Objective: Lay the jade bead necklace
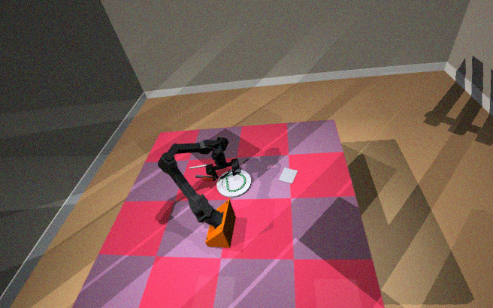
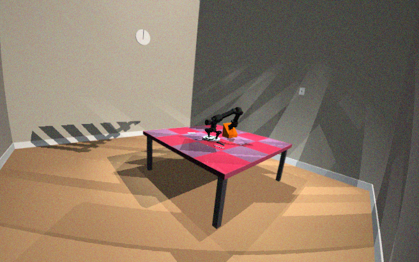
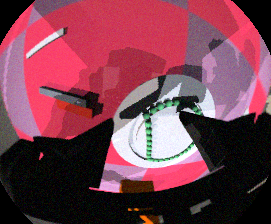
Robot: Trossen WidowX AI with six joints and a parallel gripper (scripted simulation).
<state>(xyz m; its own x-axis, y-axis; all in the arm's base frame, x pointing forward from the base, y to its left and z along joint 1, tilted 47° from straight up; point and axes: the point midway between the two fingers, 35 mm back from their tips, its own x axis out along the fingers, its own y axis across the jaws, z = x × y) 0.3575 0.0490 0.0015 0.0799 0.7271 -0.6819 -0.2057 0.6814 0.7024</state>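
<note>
My gripper tip is now 40 mm past the round white bead board, 50 mm to the left of it and 10 mm above it. Also, from my gripper tip: red-handled tool 10 mm ahead, 130 mm to the left, 10 mm below; then flat grey pad 10 mm behind, 360 mm to the right, 20 mm below; then thin white rod 110 mm ahead, 190 mm to the left, 20 mm below.
</note>
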